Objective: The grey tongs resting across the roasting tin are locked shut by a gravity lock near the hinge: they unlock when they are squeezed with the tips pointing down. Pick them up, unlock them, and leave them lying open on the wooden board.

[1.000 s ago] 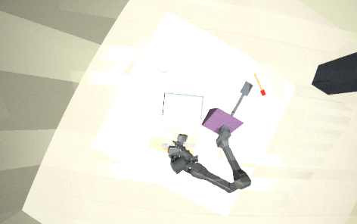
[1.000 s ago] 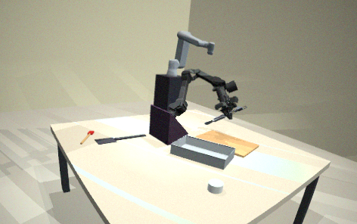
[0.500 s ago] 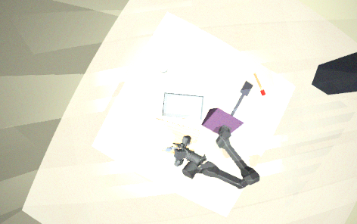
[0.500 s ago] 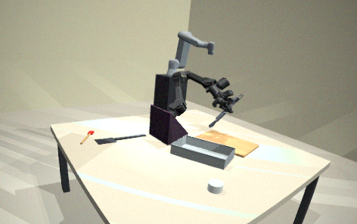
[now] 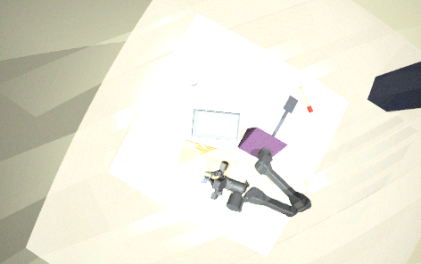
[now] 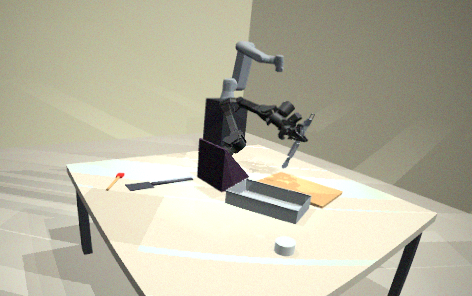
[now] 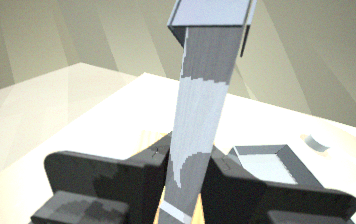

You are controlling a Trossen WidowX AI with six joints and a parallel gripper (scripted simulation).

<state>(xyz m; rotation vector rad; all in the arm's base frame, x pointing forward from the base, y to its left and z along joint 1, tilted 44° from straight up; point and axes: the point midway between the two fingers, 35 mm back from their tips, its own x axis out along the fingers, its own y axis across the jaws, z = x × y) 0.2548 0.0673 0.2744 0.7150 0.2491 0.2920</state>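
The wooden board lies 23 cm below my gripper tip. The rest, counted from my gripper tip: white cylinder 32 cm ahead, 46 cm to the right, 22 cm below; then grey spatula 35 cm behind, 55 cm to the right, 23 cm below; then grey roasting tin 5 cm ahead, 26 cm to the right, 21 cm below.
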